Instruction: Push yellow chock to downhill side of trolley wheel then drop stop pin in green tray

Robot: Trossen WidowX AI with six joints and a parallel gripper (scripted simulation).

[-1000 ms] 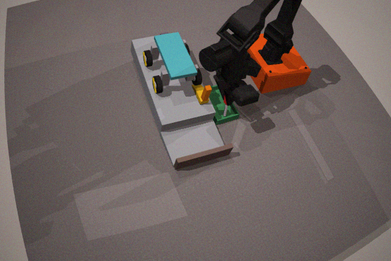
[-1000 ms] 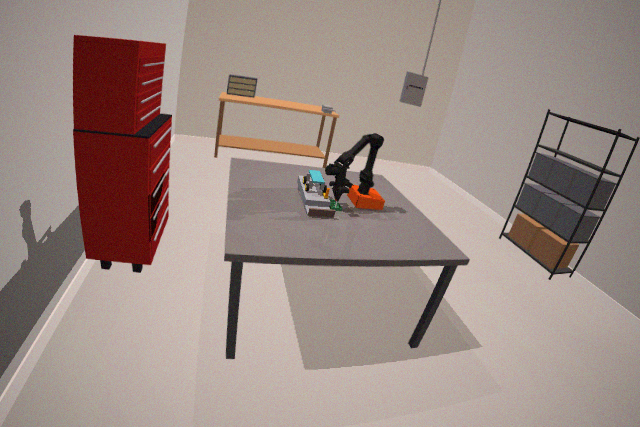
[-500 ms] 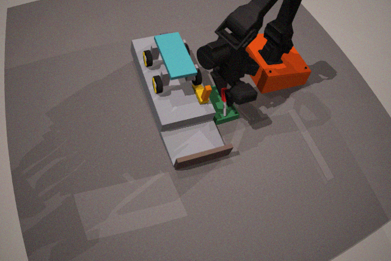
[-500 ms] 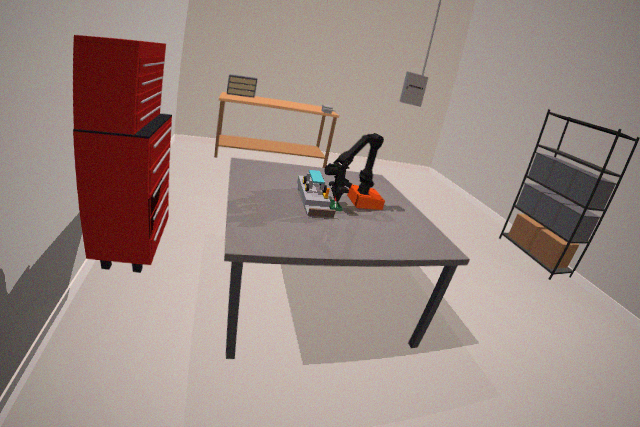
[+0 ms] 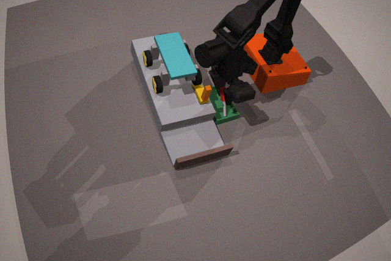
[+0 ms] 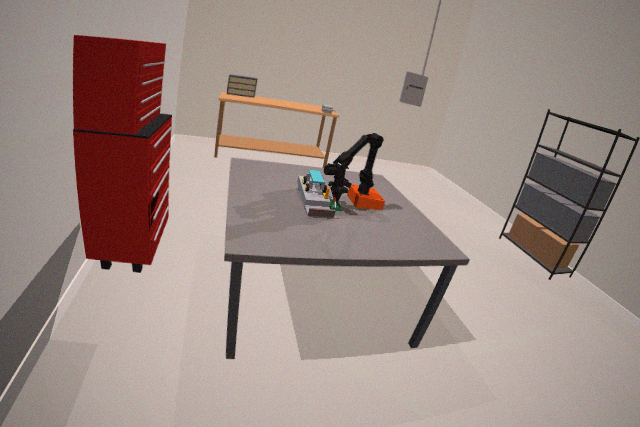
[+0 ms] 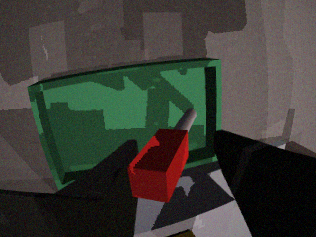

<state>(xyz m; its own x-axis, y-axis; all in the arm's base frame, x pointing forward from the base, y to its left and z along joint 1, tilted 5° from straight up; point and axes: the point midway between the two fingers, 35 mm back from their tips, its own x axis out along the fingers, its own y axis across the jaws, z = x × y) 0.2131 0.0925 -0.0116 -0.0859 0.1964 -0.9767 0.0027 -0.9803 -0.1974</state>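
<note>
The red-headed stop pin lies right at my gripper tip. From my gripper tip the other things lie so: trolley: 120 mm ahead, 110 mm to the right, 60 mm above; then yellow chock: 60 mm ahead, 20 mm to the right, 30 mm above; then brown bar: 120 mm ahead, 140 mm to the left, 20 mm below.
</note>
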